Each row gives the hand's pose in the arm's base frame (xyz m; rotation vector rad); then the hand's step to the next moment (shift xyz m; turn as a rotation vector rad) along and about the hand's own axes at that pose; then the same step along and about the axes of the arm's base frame.
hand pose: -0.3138 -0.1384 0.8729 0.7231 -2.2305 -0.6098
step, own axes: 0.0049 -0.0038 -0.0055 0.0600 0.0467 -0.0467
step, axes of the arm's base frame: 0.0023 -0.0071 0.0036 -0.0161 -0.0144 0.0866
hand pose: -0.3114 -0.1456 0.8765 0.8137 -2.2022 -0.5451
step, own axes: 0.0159 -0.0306 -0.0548 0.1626 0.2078 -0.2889
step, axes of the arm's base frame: 0.0439 -0.0401 0.0256 0.0457 -0.0031 0.3886
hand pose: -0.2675 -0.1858 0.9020 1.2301 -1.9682 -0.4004
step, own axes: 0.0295 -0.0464 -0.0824 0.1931 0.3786 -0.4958
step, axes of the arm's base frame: 0.0831 -0.0376 0.0387 0.0854 0.0797 0.6425
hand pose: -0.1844 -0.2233 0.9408 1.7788 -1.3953 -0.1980
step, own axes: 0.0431 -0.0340 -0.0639 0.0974 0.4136 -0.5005
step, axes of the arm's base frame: 0.0777 -0.0035 0.0323 0.0277 0.1635 0.6352
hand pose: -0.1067 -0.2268 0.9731 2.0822 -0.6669 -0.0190
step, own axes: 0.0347 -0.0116 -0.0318 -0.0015 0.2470 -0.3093
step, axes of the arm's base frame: 0.0432 0.0134 0.0175 -0.0317 0.1335 0.3713
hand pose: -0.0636 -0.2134 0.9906 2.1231 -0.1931 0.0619
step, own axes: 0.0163 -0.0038 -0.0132 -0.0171 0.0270 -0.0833
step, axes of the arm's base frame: 0.0171 0.0113 0.0058 -0.0186 0.0584 0.0648
